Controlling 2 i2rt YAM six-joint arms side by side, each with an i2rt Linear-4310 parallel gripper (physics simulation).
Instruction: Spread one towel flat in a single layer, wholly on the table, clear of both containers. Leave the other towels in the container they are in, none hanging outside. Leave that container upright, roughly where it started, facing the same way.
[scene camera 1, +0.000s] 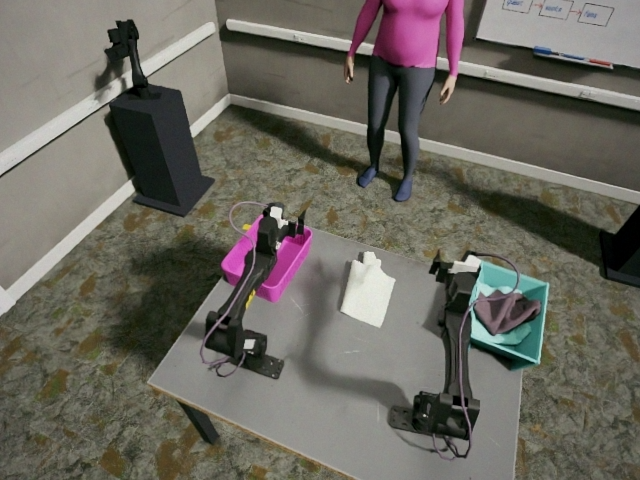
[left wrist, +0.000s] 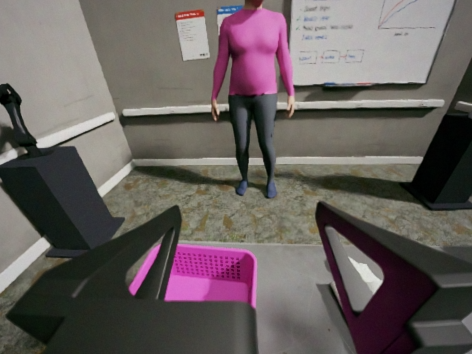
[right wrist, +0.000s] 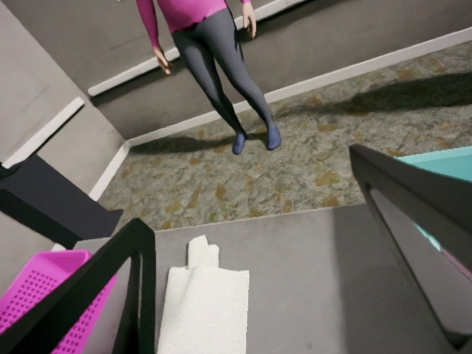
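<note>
A white towel (scene camera 1: 368, 295) (right wrist: 207, 310) lies on the table, partly folded, with a narrow bunched end toward the far edge; a bit of it shows through the left finger frame in the left wrist view (left wrist: 366, 275). A teal container (scene camera 1: 543, 322) (right wrist: 447, 162) stands upright at the right with a dark mauve towel (scene camera 1: 506, 311) and a light teal towel (scene camera 1: 509, 335) inside. A pink basket (scene camera 1: 275, 290) (left wrist: 215, 290) (right wrist: 42, 287) at the left shows no towel. My left gripper (scene camera 1: 301, 219) (left wrist: 247, 210) is open above the pink basket. My right gripper (scene camera 1: 436, 262) (right wrist: 237, 194) is open, left of the teal container, above the table.
The grey table (scene camera 1: 330, 408) carries both arm bases at its near side. The far table edge runs behind the towel. A person (scene camera 1: 400, 67) (left wrist: 254, 65) (right wrist: 215, 55) stands beyond it. A dark pedestal (scene camera 1: 160, 149) with another arm stands at the far left.
</note>
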